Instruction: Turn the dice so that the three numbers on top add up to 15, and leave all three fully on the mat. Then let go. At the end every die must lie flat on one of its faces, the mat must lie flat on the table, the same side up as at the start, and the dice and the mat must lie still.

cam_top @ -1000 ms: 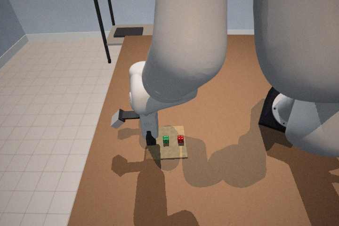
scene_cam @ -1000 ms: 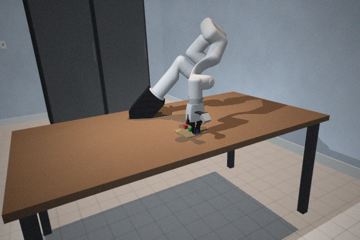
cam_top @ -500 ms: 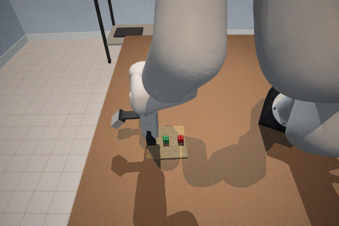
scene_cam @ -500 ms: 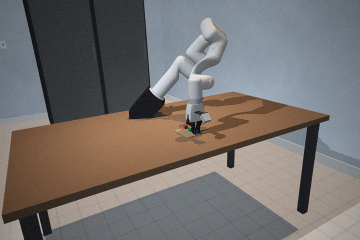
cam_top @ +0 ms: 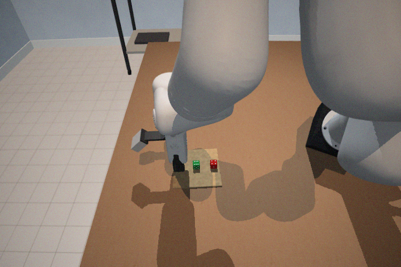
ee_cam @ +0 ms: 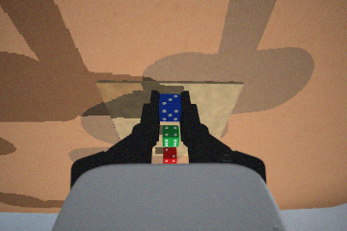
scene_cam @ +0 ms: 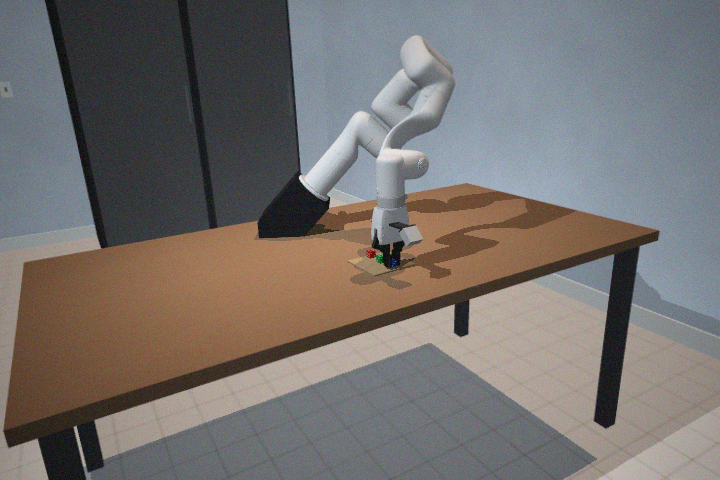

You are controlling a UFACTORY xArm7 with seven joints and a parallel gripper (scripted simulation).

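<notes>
My hand is 1 cm above the blue die. Also, from my hand: tan mat: 5 cm behind, 3 cm below, 2 cm to the right; green die: 5 cm behind, 2 cm to the right, 2 cm below; red die: 10 cm behind, 3 cm to the right, 2 cm below.
</notes>
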